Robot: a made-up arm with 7 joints. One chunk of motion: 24 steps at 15 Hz.
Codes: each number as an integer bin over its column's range. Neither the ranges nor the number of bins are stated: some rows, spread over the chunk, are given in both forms.
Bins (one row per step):
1: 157 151 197 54 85 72 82
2: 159 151 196 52 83 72 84
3: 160 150 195 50 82 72 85
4: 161 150 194 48 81 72 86
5: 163 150 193 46 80 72 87
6: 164 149 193 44 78 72 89
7: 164 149 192 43 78 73 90
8: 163 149 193 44 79 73 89
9: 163 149 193 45 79 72 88
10: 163 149 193 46 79 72 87
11: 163 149 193 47 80 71 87
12: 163 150 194 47 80 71 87
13: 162 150 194 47 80 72 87
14: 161 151 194 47 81 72 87
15: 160 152 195 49 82 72 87
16: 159 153 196 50 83 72 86
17: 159 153 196 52 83 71 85
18: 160 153 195 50 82 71 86
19: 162 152 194 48 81 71 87
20: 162 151 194 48 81 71 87
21: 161 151 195 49 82 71 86
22: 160 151 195 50 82 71 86
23: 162 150 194 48 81 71 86
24: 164 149 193 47 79 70 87
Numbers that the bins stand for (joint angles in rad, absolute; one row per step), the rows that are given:
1: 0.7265 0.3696 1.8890 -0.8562 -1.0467 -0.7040 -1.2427
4: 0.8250 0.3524 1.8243 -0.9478 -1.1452 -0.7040 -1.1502
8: 0.8743 0.3351 1.8027 -1.0088 -1.1944 -0.6893 -1.0808
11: 0.8743 0.3351 1.8027 -0.9630 -1.1698 -0.7187 -1.1271
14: 0.8250 0.3696 1.8243 -0.9630 -1.1452 -0.7040 -1.1271
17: 0.7758 0.4040 1.8675 -0.8867 -1.0959 -0.7187 -1.1733
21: 0.8250 0.3696 1.8459 -0.9325 -1.1205 -0.7187 -1.1502
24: 0.8989 0.3351 1.8027 -0.9630 -1.1944 -0.7333 -1.1271
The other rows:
2: 0.7758 0.3696 1.8675 -0.8867 -1.0959 -0.7040 -1.1965
3: 0.8004 0.3524 1.8459 -0.9173 -1.1205 -0.7040 -1.1733
5: 0.8743 0.3524 1.8027 -0.9783 -1.1698 -0.7040 -1.1271
6: 0.8989 0.3351 1.8027 -1.0088 -1.2191 -0.7040 -1.0808
7: 0.8989 0.3351 1.7812 -1.0240 -1.2191 -0.6893 -1.0576
9: 0.8743 0.3351 1.8027 -0.9935 -1.1944 -0.7040 -1.1039
10: 0.8743 0.3351 1.8027 -0.9783 -1.1944 -0.7040 -1.1271
12: 0.8743 0.3524 1.8243 -0.9630 -1.1698 -0.7187 -1.1271
13: 0.8496 0.3524 1.8243 -0.9630 -1.1698 -0.7040 -1.1271
15: 0.8004 0.3868 1.8459 -0.9325 -1.1205 -0.7040 -1.1271
16: 0.7758 0.4040 1.8675 -0.9173 -1.0959 -0.7040 -1.1502
18: 0.8004 0.4040 1.8459 -0.9173 -1.1205 -0.7187 -1.1502
19: 0.8496 0.3868 1.8243 -0.9478 -1.1452 -0.7187 -1.1271
20: 0.8496 0.3696 1.8243 -0.9478 -1.1452 -0.7187 -1.1271
22: 0.8004 0.3696 1.8459 -0.9173 -1.1205 -0.7187 -1.1502
23: 0.8496 0.3524 1.8243 -0.9478 -1.1452 -0.7187 -1.1502

